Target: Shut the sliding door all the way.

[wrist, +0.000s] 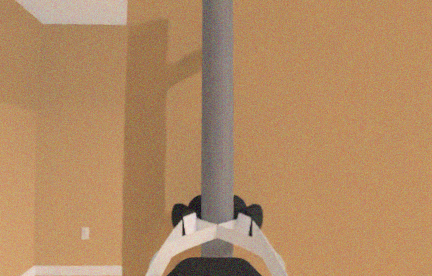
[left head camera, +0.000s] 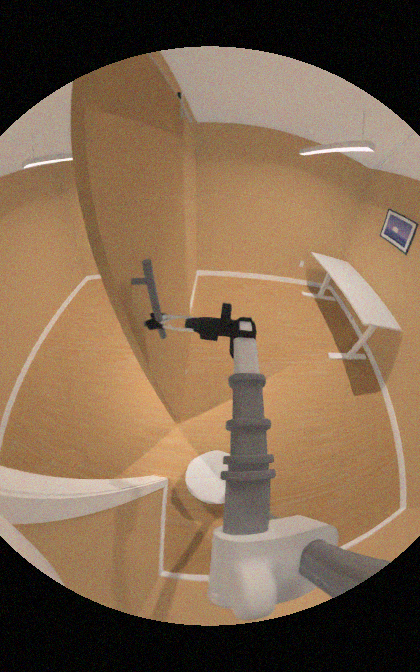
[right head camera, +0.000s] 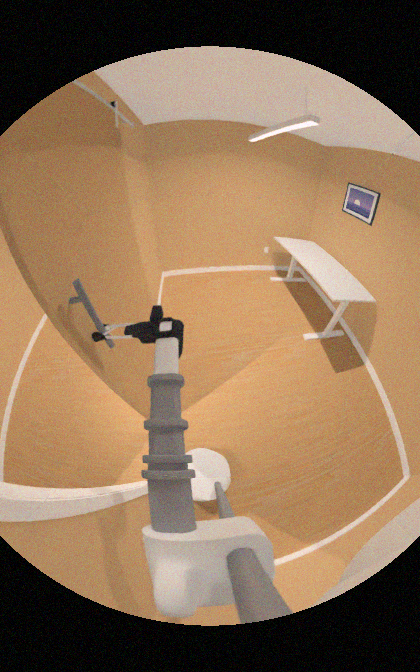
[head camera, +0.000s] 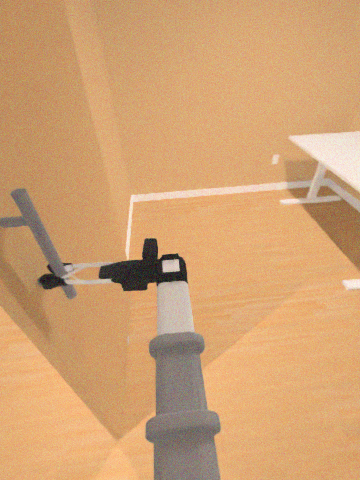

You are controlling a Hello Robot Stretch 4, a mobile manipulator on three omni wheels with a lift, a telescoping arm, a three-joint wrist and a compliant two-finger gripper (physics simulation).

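Pixels of known places: gripper, fingertip midpoint: (left head camera: 147, 319) (right head camera: 93, 332) (head camera: 43, 274); robot's base at its link origin: (left head camera: 213, 475) (right head camera: 201, 473).
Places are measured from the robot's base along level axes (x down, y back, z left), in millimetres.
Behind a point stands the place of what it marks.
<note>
The sliding door (head camera: 40, 150) @(y -792, x -1298, z 324 mm) (left head camera: 135, 200) @(y -640, x -1472, z 321 mm) (right head camera: 65, 210) @(y -681, x -1515, z 322 mm) (wrist: 325, 125) @(y -639, x -1179, z 321 mm) is a tall tan panel at the left. Its near vertical edge stands free, with the room visible beyond it. A grey upright bar handle (head camera: 40, 235) @(y -507, x -1223, z 256 mm) (left head camera: 152, 290) @(y -507, x -1226, z 255 mm) (right head camera: 87, 300) @(y -513, x -1243, z 250 mm) (wrist: 217, 125) @(y -517, x -1171, z 249 mm) stands off its face on a short post. My gripper (head camera: 60, 276) (left head camera: 157, 321) (right head camera: 101, 332) @(y -521, x -1094, z 305 mm) (wrist: 217, 211) @(y -521, x -1094, z 305 mm) points left and is shut on the lower part of the handle, with one dark fingertip on each side of the bar. Part of the overhead rail (right head camera: 97, 96) shows at the upper left.
A white table (head camera: 340, 150) @(y -2131, x -693, z -1580 mm) (left head camera: 355, 290) @(y -1642, x -693, z -1573 mm) (right head camera: 325, 267) @(y -1668, x -693, z -1647 mm) stands by the right wall. A white-topped wall piece (left head camera: 75, 495) @(y 58, x -1116, z 360 mm) (right head camera: 75, 502) @(y 72, x -1002, z 353 mm) runs in from the lower left. A white round shape (left head camera: 206, 477) @(y 2, x -187, z 57 mm) (right head camera: 210, 475) @(y 10, x -187, z -65 mm) is low beside the arm. White baseboards line the walls.
</note>
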